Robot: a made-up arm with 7 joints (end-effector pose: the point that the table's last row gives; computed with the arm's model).
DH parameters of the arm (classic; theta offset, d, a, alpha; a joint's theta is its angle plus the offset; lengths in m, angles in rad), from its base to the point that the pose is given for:
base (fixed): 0 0 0 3.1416
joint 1: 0 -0.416 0 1.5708
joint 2: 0 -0.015 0 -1.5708
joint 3: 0 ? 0 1.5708
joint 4: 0 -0.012 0 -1.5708
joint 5: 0 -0.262 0 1.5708
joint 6: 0 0 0 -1.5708
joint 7: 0 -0.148 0 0
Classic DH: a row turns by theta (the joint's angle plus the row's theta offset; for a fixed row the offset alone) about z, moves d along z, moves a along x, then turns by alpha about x.
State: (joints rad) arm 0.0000 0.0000 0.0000 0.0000 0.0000 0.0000 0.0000
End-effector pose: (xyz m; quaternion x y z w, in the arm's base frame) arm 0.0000 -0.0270 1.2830 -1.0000 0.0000 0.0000 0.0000
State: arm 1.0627 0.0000 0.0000 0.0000 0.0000 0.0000 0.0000
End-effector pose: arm -0.0236 -0.0131 1.2830 -0.8621 0.5067 0.0000 0.0000
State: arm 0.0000 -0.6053 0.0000 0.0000 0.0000 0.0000 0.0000
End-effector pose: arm -0.4933 -0.0270 1.1290 -0.9546 0.0000 -0.2981 0.0000
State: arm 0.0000 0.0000 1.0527 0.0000 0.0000 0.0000 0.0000
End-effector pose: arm -0.0104 -0.0210 1.2830 -0.8646 0.5024 0.0000 0.0000
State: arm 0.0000 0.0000 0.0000 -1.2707 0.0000 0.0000 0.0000
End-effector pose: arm -0.3917 -0.0270 0.9942 -0.8049 0.0000 -0.5935 0.0000
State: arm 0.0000 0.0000 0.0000 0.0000 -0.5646 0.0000 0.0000
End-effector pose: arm 0.0000 -0.0270 1.2830 -0.9604 -0.2786 0.0000 0.0000
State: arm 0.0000 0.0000 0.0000 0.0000 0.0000 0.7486 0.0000
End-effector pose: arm 0.1007 -0.0270 1.2434 -0.9308 0.0000 0.3656 0.0000
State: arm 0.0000 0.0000 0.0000 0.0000 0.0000 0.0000 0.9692
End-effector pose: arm 0.0000 -0.0270 1.2830 -0.8849 0.4659 0.0000 0.0000
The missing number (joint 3, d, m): -0.457
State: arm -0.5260 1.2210 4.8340 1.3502 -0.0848 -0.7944 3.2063
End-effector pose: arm 0.3803 0.5837 0.5777 0.7080 -0.2925 -0.0644 0.6395
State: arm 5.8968 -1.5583 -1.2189 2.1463 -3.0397 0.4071 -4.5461
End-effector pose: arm -0.3893 0.1936 0.5513 0.5647 0.5752 -0.3295 0.4916
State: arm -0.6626 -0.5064 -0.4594 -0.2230 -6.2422 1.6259 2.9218
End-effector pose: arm -0.2269 -0.1672 1.1028 0.4883 -0.7437 0.2565 0.3777
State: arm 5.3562 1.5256 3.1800 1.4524 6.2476 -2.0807 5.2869
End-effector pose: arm 0.3531 0.4842 0.6157 0.3840 -0.2773 -0.0072 0.8807
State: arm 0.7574 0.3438 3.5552 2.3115 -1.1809 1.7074 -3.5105
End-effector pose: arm -0.1095 0.0050 0.7141 0.0127 0.6478 0.5067 0.5688
